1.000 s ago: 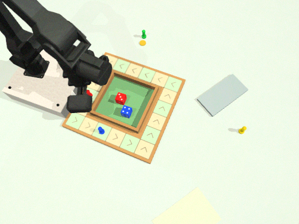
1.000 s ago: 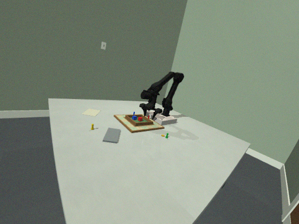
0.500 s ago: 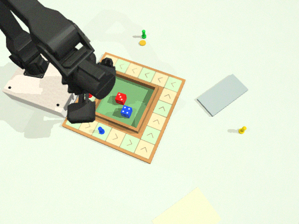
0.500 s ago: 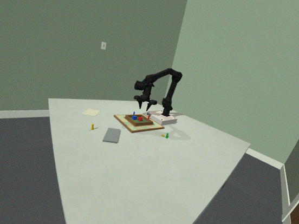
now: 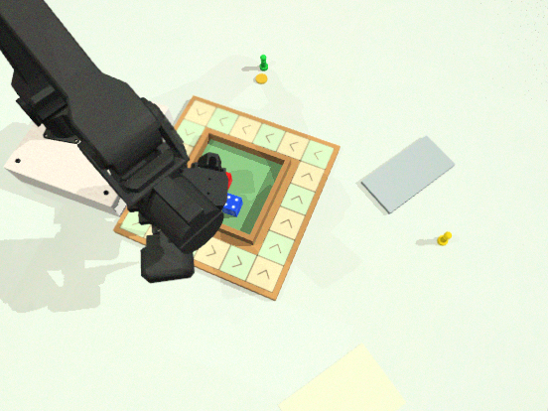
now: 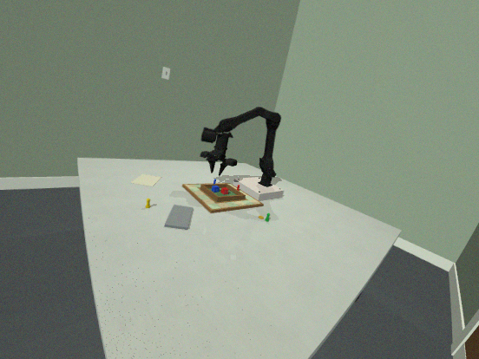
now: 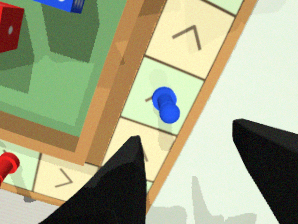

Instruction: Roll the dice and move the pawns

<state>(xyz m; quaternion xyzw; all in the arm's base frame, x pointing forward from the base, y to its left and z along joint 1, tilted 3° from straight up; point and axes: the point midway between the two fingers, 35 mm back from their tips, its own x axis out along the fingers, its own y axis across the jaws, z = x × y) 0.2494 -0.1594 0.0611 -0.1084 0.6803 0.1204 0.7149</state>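
The blue pawn lies 40 mm below my gripper tip. Round my gripper tip: pale yellow sheet 270 mm ahead, 190 mm to the right, 70 mm below; then green tray 40 mm ahead, 110 mm to the left, 60 mm below; then red pawn 70 mm behind, 110 mm to the left, 40 mm below.
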